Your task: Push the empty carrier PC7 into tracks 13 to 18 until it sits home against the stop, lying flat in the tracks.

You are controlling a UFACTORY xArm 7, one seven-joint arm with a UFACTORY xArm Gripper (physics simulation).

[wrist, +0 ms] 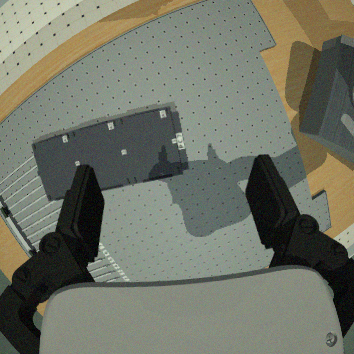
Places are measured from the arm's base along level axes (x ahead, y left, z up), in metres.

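Where they show: gripper, fingertip midpoint: (174,177).
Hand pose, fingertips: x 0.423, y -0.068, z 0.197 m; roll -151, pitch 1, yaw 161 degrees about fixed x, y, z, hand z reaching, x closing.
Note:
Each offset is from my fingertips to the top centre of the thing. "spot": to the spot under its first point. Level surfaces: height alone.
The carrier PC7 {dx +0.142, dy -0.006, dz -0.299 m} (102,150) is a dark grey flat rectangle with small white labels, left of the middle in the wrist view. It lies on the perforated grey plate, its left end over the ends of the pale track lines {spot: dx +0.363, dy -0.043, dz -0.328 m} (21,179). Its right end carries a white label. How far it stands from the stop cannot be told. A pale bar {spot: dx +0.453, dy +0.076, dz -0.313 m} (19,234) with dark parts runs across the left ends of the tracks. My gripper (174,177) is open and empty, high above the plate, with its left finger overlapping the carrier's near edge in view.
The perforated plate {dz -0.329 m} (220,75) lies on a wooden table {dz -0.342 m} (280,75). A dark grey box-like object (320,107) stands at the right edge. A row of small white number labels {spot: dx +0.243, dy +0.236, dz -0.328 m} (114,262) runs beside the tracks at the lower left. The gripper's shadow falls on the plate and the carrier.

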